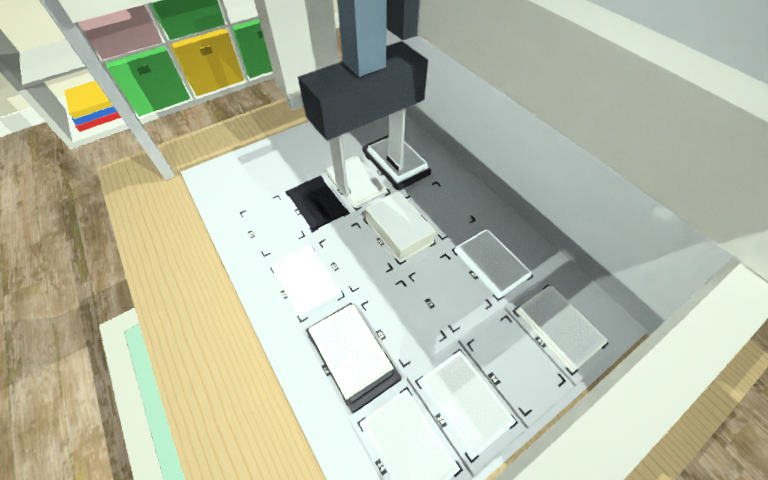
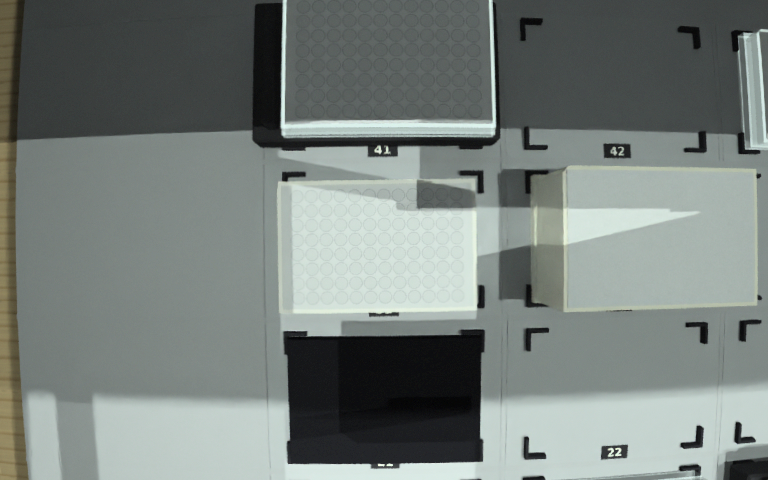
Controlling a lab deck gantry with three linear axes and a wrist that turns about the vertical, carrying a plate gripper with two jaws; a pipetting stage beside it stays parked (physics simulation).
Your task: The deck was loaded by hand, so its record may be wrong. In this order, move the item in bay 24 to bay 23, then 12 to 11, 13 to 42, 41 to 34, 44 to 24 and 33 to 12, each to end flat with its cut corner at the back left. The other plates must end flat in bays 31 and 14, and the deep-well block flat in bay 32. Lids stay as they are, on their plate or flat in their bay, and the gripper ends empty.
Labels:
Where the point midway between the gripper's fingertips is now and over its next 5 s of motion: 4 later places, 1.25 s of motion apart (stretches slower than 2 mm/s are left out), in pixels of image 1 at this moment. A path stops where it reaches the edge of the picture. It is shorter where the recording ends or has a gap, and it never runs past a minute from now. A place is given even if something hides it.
My gripper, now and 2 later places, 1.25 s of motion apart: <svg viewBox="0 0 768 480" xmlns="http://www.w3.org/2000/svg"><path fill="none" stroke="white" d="M369 176L419 173L432 322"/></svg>

